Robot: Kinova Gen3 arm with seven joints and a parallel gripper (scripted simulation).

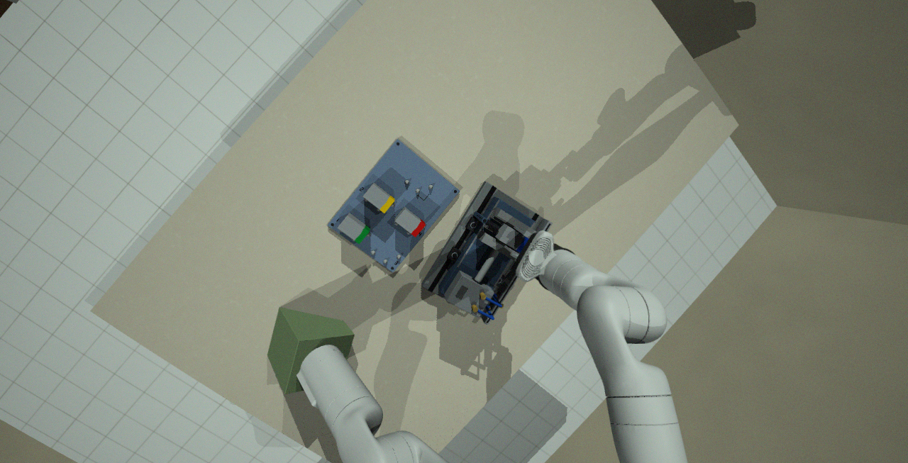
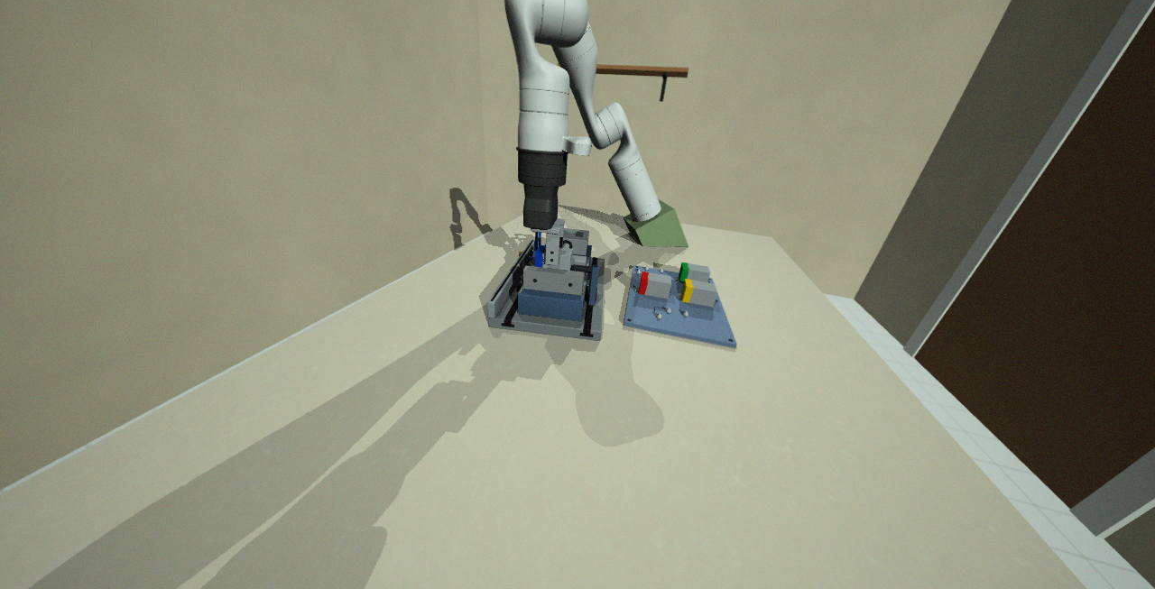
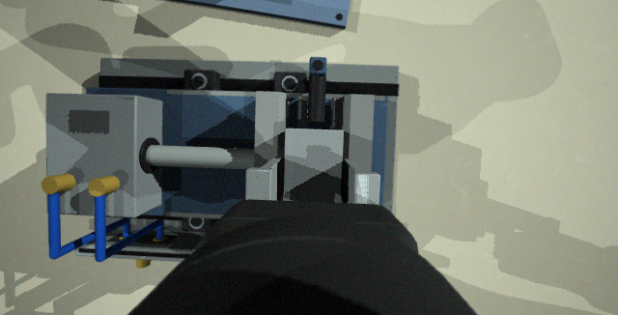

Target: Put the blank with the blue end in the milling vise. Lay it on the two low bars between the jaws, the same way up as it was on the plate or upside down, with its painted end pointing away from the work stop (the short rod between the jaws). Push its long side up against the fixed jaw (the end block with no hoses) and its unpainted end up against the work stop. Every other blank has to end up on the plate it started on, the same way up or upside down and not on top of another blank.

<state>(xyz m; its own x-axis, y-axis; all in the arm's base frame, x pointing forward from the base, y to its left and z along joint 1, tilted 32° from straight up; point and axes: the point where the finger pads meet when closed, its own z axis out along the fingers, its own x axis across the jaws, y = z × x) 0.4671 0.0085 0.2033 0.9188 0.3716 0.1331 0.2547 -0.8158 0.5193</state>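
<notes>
The fixed jaw is 3 cm ahead of my hand, 1 cm to the left of it and 4 cm below it. From my hand the other things lie so: work stop (1 cm behind, 5 cm to the left, 3 cm below); then moving jaw (3 cm behind, 4 cm below); then blue-ended blank (2 cm below).
</notes>
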